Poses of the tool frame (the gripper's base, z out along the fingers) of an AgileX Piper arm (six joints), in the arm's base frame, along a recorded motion.
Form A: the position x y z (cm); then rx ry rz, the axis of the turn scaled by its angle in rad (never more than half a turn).
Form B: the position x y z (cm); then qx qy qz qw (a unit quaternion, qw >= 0). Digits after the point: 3 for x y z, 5 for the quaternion.
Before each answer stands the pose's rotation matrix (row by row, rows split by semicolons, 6 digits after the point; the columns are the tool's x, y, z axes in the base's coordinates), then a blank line. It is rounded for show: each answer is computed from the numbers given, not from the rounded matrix.
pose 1, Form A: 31.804, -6.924, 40.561, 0.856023, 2.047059, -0.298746
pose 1, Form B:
-0.382714 0.670906 0.635150; 0.461403 0.734415 -0.497737; -0.800398 0.102569 -0.590629

31.804, -6.924, 40.561, 0.34406, 0.82276, -0.12007, 0.43620
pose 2, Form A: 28.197, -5.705, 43.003, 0.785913, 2.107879, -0.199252
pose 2, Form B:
-0.436752 0.599119 0.671047; 0.462766 0.789316 -0.403519; -0.771424 0.134300 -0.621988

28.197, -5.705, 43.003, 0.31461, 0.84381, -0.07976, 0.42737
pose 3, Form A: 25.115, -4.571, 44.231, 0.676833, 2.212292, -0.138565
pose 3, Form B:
-0.536120 0.512000 0.671142; 0.424254 0.850778 -0.310139; -0.729784 0.118464 -0.673336

25.115, -4.571, 44.231, 0.26760, 0.87468, -0.05478, 0.40041
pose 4, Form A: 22.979, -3.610, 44.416, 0.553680, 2.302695, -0.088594
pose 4, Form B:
-0.623087 0.415758 0.662501; 0.363626 0.903900 -0.225257; -0.692487 0.100548 -0.714389

22.979, -3.610, 44.416, 0.21645, 0.90019, -0.03463, 0.37631
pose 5, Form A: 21.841, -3.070, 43.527, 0.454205, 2.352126, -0.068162
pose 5, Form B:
-0.672735 0.342025 0.656084; 0.303457 0.936274 -0.176932; -0.674789 0.080065 -0.733654

21.841, -3.070, 43.527, 0.17653, 0.91415, -0.02649, 0.36397
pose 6, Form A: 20.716, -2.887, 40.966, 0.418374, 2.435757, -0.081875
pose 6, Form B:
-0.733475 0.317942 0.600772; 0.276881 0.946959 -0.163111; -0.620766 0.046705 -0.782603

20.716, -2.887, 40.966, 0.15982, 0.93046, -0.03128, 0.32821
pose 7, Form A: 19.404, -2.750, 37.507, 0.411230, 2.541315, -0.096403
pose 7, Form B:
-0.797369 0.310477 0.517500; 0.270379 0.950421 -0.153607; -0.539534 0.017440 -0.841783

19.404, -2.750, 37.507, 0.15329, 0.94731, -0.03594, 0.27896
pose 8, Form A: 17.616, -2.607, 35.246, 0.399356, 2.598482, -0.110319
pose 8, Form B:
-0.829469 0.301140 0.470420; 0.260184 0.953574 -0.151660; -0.494252 -0.003401 -0.869312

17.616, -2.607, 35.246, 0.14686, 0.95556, -0.04057, 0.25238
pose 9, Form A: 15.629, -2.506, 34.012, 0.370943, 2.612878, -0.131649
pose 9, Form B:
-0.840940 0.284544 0.460276; 0.236839 0.958329 -0.159729; -0.486546 -0.025311 -0.873288

15.629, -2.506, 34.012, 0.13603, 0.95820, -0.04828, 0.24703
